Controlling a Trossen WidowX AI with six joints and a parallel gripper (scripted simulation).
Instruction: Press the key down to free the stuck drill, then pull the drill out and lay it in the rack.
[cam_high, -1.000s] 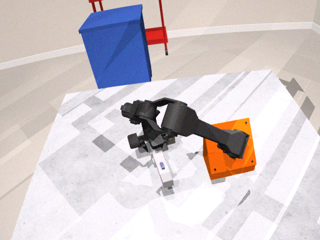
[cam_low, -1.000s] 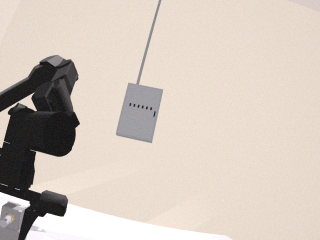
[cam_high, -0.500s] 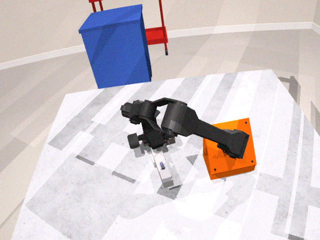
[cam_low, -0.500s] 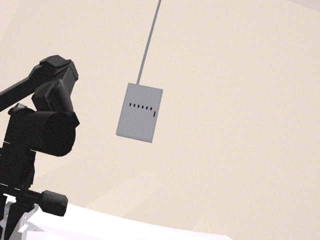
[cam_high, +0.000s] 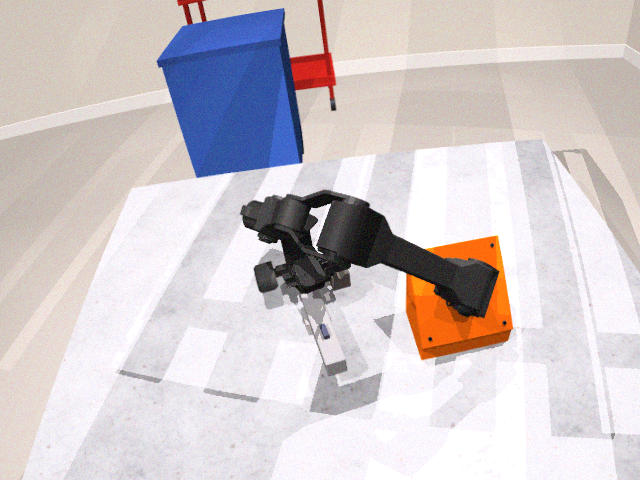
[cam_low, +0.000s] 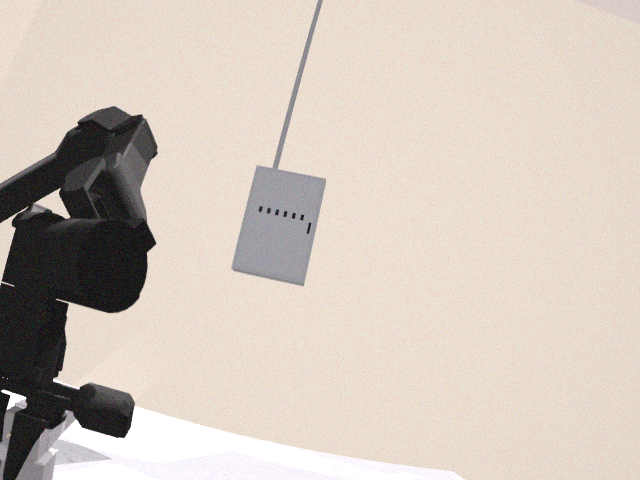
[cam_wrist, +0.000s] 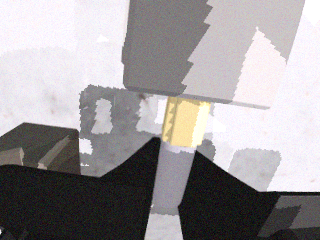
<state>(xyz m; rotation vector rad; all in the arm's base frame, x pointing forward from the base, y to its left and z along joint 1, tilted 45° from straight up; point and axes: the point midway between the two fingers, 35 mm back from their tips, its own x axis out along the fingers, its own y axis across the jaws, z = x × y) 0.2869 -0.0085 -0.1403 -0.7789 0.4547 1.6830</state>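
The yellow drill is 10 mm behind my gripper tip, 50 mm to the left of it and 30 mm above it. The rest, counted from my gripper tip: small blue key (40 mm behind, 150 mm to the left, 40 mm above); housing block (30 mm behind, 120 mm to the left, 30 mm above).
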